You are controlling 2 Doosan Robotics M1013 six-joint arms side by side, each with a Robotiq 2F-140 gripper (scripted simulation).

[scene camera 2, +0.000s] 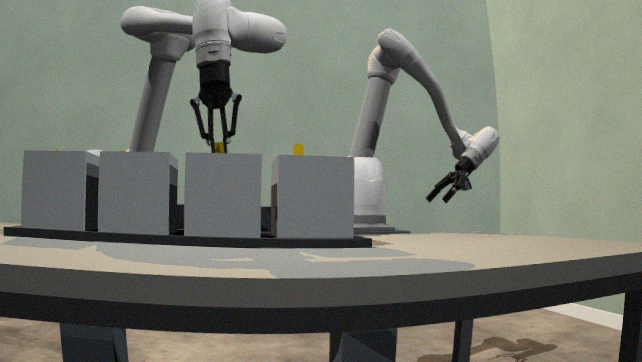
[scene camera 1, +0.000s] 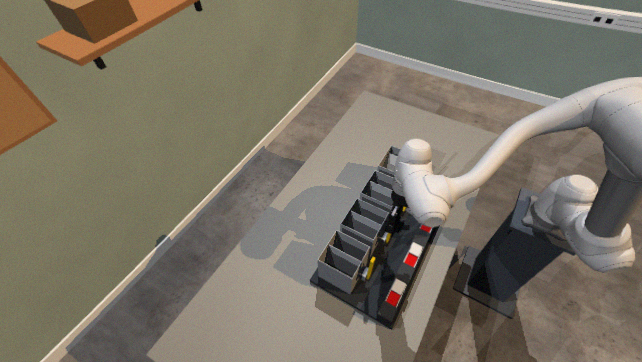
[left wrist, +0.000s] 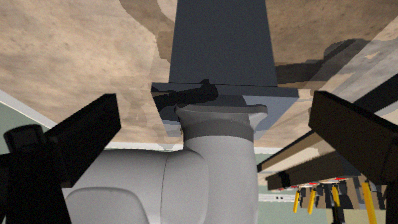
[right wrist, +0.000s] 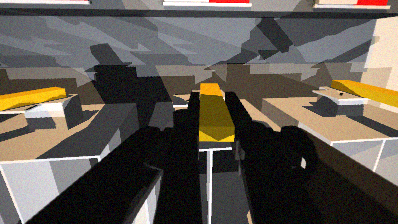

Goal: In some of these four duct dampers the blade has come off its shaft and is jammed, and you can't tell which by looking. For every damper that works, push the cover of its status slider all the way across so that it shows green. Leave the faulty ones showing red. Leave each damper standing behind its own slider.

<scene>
In view: my left gripper (scene camera 2: pixel 435 200), my right gripper (scene camera 2: pixel 220 166), a damper (scene camera 2: pixel 59 188), a damper (scene camera 2: pixel 222 197) and a damper (scene camera 2: pixel 137 192).
My left gripper shows as well in the left wrist view (left wrist: pixel 214 109). My right gripper also shows in the right wrist view (right wrist: pixel 212 106).
</scene>
